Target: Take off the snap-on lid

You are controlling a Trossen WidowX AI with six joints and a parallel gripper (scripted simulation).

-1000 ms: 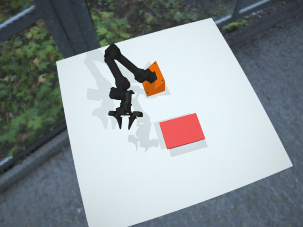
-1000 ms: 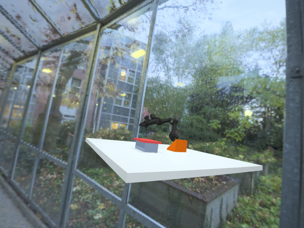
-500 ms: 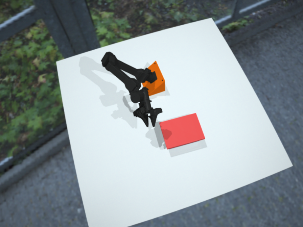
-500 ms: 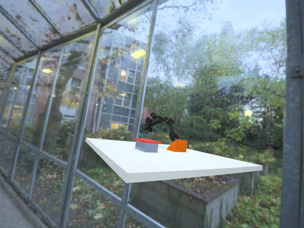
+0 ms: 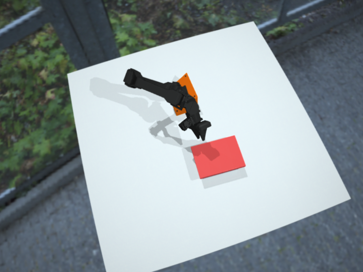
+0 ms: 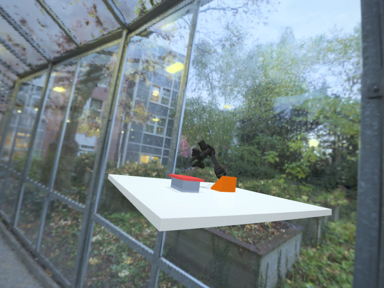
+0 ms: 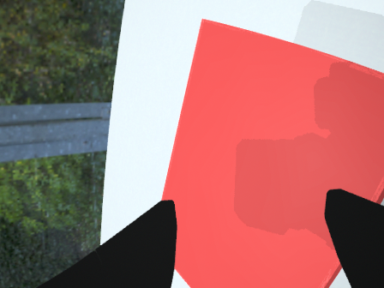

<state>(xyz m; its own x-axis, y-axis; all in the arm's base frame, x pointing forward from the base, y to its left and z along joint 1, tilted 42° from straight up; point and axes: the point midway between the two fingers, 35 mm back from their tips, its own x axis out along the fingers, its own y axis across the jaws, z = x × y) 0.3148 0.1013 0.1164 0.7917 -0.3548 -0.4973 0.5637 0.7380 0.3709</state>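
Right now my gripper tip is 10 cm above the red lid, 7 cm to the right of it and 7 cm short of it. Round my gripper tip: grey storage box 14 cm below, 7 cm to the left, 7 cm ahead.
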